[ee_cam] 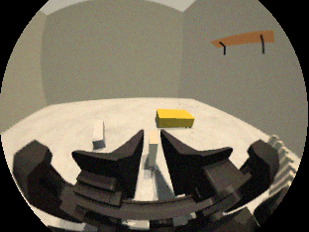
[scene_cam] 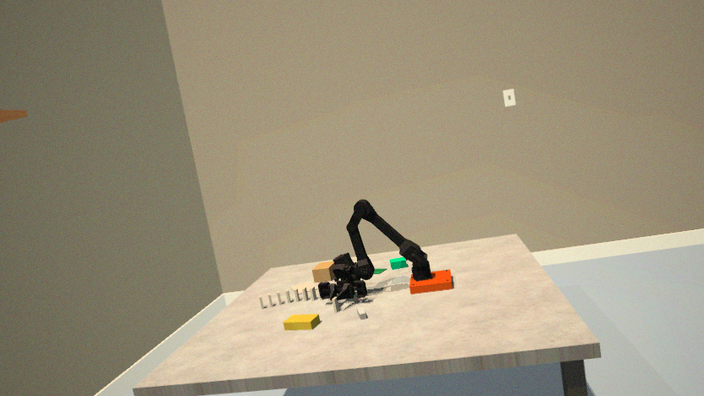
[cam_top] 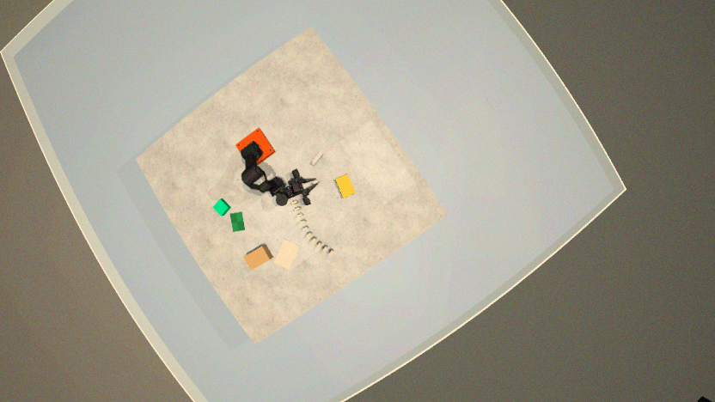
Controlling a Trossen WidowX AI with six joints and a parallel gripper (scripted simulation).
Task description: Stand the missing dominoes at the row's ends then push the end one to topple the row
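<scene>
Right now my gripper tip is 120 mm short of the yellow block, 80 mm to the right of it and 40 mm above it. Round my gripper tip: cream flat tile (400 mm to the right, 140 mm ahead, 50 mm below); then green flat tile (470 mm to the right, 170 mm behind, 50 mm below); then tan box (510 mm to the right, 50 mm ahead, 20 mm below).
</scene>
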